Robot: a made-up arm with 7 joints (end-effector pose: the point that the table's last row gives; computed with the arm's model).
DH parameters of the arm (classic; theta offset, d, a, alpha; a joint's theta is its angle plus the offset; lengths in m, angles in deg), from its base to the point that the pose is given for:
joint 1: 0 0.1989 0 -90
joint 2: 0 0 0 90
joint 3: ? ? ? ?
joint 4: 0 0 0.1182 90
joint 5: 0 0.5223 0 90
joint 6: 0 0 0.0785 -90
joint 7: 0 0.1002 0 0
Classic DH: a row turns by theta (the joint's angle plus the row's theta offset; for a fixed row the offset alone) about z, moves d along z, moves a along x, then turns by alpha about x.
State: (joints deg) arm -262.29 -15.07 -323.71 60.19 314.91 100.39 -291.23
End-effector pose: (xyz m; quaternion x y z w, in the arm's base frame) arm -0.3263 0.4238 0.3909 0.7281 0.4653 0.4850 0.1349
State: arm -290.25 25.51 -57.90 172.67 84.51 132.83 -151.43
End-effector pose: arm 0.0914 0.4531 0.9134 0.4764 -0.8441 -0.2436 0.0337
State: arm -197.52 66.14 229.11 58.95 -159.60 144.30 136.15
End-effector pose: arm 0.0444 0.4104 0.6796 -0.5933 -0.1483 0.7891 0.0569
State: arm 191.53 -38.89 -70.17 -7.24 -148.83 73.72 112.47
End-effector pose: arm -0.2349 0.0965 -0.0463 -0.3181 -0.7817 -0.4178 0.3365
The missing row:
joint 3: 0 0.3204 0.0352 90
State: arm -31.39 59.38 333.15 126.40 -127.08 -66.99 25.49
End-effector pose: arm 0.6010 -0.4774 0.1807 0.6858 0.6886 0.2155 0.0947
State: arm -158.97 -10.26 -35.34 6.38 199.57 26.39 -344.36
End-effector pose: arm -0.2457 0.0222 -0.0782 0.8442 -0.4155 -0.3368 0.0356
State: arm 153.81 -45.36 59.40 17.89 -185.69 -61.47 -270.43
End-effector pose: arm -0.2333 -0.0535 0.1613 -0.7647 0.5164 0.2198 0.3166
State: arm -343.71 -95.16 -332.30 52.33 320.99 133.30 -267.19
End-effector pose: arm -0.0996 0.1159 0.6318 0.5190 -0.7177 0.4505 0.1123
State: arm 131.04 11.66 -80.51 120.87 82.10 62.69 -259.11
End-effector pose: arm 0.1971 0.5505 0.8985 -0.6780 0.2679 0.4823 0.4858
